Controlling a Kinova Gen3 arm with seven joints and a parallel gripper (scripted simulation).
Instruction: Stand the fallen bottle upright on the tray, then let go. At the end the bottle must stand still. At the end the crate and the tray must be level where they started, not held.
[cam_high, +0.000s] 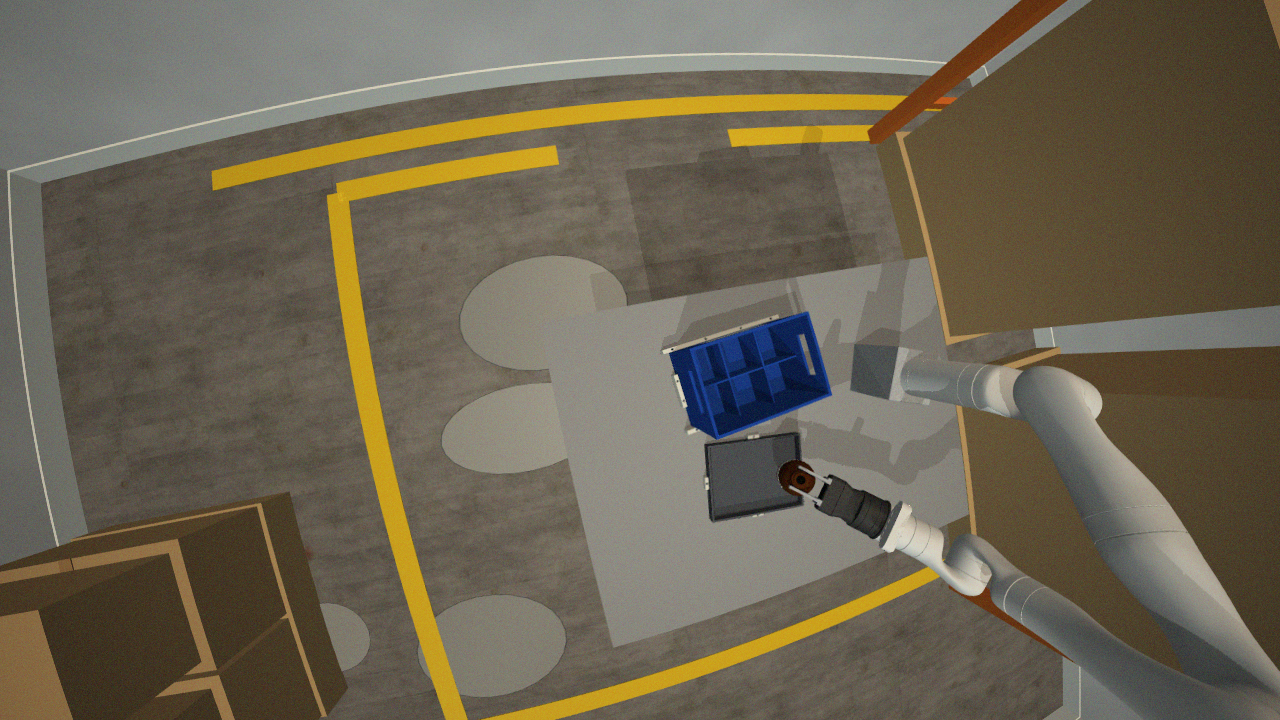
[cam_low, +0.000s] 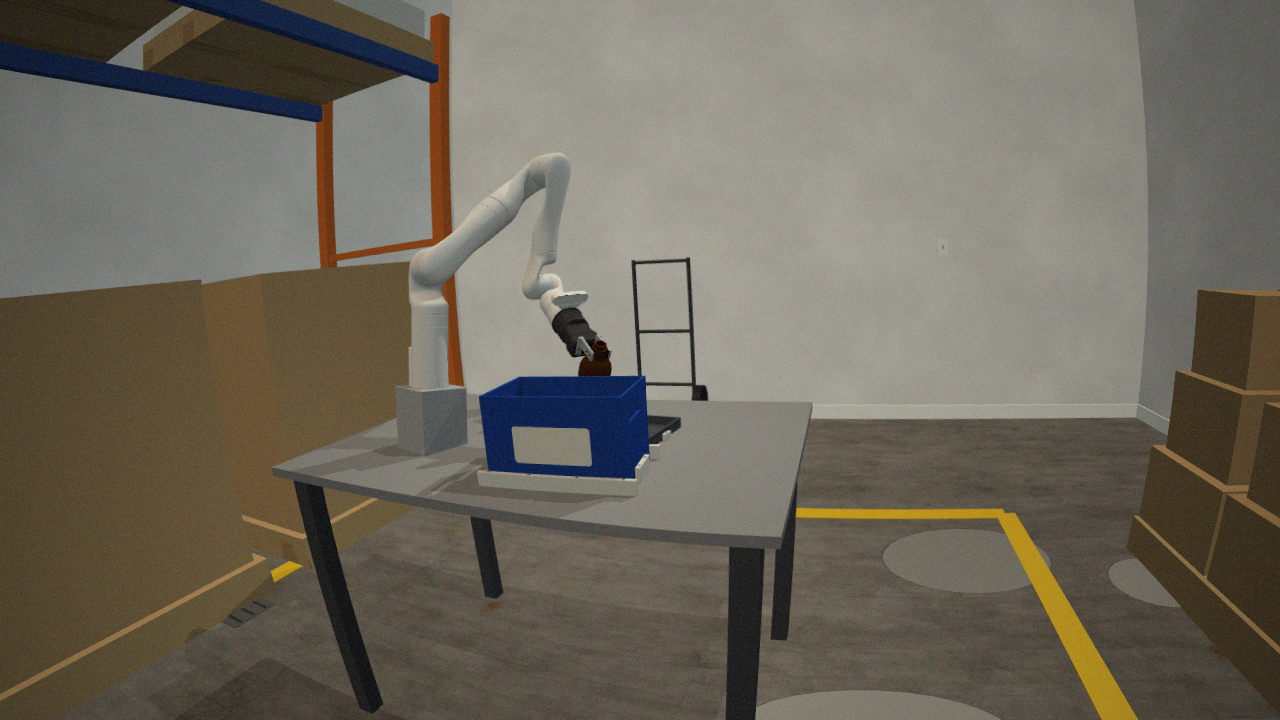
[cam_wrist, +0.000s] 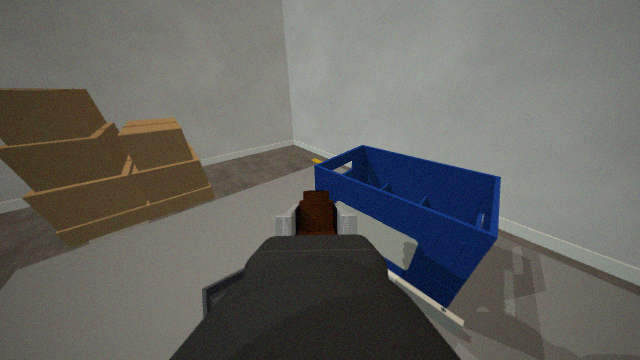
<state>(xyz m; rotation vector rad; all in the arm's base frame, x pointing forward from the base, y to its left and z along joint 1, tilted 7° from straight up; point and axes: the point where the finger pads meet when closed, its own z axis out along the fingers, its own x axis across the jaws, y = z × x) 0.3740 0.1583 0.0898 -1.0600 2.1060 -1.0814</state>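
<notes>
Now: hand 50 mm above the brown bottle, 20 mm past it and 10 mm to the right of it. From my hand the other things lie so: dark grey tray: 190 mm below, 50 mm to the left, 10 mm ahead; blue crate: 220 mm to the right, 120 mm below, 50 mm ahead.
</notes>
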